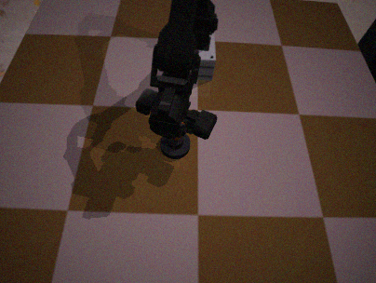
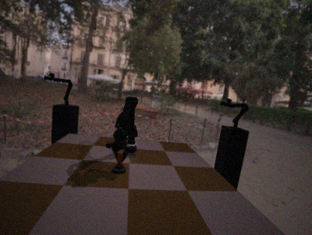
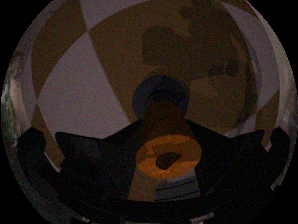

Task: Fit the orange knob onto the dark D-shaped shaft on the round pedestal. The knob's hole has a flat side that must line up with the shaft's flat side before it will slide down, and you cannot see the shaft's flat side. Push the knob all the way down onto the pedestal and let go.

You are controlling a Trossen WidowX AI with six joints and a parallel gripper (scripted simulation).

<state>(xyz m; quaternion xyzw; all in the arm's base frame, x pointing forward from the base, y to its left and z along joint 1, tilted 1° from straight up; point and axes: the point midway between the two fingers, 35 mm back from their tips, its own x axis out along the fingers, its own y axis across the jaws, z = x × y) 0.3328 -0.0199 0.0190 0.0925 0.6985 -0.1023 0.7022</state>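
Right now the orange knob is 2 cm above my gripper tip. From my gripper tip the other things lie so: dark round pedestal (4 cm below).
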